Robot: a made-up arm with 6 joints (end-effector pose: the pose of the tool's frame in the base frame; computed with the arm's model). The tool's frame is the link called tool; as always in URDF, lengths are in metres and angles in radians. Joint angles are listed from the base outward.
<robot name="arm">
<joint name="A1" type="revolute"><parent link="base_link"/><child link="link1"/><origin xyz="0 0 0.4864" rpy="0 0 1.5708"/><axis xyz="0 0 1"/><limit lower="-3.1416" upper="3.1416"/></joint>
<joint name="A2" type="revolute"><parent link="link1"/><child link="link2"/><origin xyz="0 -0.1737 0" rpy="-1.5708 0 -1.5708"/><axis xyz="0 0 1"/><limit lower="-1.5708" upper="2.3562"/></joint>
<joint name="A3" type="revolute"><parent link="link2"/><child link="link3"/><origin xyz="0 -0.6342 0" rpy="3.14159 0 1.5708"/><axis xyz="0 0 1"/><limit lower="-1.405" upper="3.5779"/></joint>
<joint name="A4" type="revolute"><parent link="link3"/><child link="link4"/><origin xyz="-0.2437 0 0" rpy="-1.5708 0 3.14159"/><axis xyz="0 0 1"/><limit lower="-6.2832" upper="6.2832"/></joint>
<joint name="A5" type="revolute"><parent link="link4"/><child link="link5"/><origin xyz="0 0 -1.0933" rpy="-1.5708 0 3.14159"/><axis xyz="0 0 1"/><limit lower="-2.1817" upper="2.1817"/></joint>
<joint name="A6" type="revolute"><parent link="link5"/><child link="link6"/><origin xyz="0 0.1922 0" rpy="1.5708 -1.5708 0"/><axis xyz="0 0 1"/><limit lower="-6.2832" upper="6.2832"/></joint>
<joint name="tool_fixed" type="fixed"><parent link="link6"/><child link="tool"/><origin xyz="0 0 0" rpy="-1.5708 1.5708 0"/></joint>
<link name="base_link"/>
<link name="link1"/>
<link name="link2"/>
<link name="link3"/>
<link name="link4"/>
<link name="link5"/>
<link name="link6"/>
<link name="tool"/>
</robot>
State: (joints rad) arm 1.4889 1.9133 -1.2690 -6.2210 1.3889 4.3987
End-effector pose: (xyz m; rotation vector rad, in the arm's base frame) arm -0.0423 -0.3715 -0.1127 0.1259 1.5776 -0.4879
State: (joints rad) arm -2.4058 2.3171 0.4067 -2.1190 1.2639 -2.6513
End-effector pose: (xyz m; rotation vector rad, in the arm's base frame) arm -0.3982 -0.1496 -1.0792 1.5812 1.8847 0.6616
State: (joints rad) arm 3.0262 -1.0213 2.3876 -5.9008 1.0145 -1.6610
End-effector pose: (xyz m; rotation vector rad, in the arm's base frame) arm 1.3987 -0.2234 0.1209 -1.5429 1.2621 0.7745
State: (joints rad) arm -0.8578 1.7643 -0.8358 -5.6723 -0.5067 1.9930
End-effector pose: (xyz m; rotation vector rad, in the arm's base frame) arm -0.1704 0.1152 -0.4290 0.1003 0.8347 2.4217
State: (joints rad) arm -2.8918 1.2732 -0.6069 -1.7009 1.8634 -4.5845
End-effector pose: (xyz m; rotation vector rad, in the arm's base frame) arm -0.6977 0.0103 -0.3832 -1.1421 -1.7568 0.8094
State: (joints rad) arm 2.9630 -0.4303 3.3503 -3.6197 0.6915 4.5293
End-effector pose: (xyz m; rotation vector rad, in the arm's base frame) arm 0.9808 -0.2343 0.2142 2.0857 -0.5034 -0.2848
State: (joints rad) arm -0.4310 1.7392 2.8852 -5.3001 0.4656 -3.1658
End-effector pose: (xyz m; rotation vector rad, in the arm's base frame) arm 0.9882 -0.3754 1.6529 1.3405 -0.6543 1.2461
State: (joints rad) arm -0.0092 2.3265 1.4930 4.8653 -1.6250 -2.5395
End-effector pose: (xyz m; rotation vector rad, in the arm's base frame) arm 1.5237 0.1757 -0.6060 -1.0225 -1.0873 1.4656
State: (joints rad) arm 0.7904 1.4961 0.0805 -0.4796 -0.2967 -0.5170
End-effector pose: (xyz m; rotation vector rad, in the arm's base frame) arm 0.8224 0.8675 -0.6981 0.1577 1.7394 -0.1561
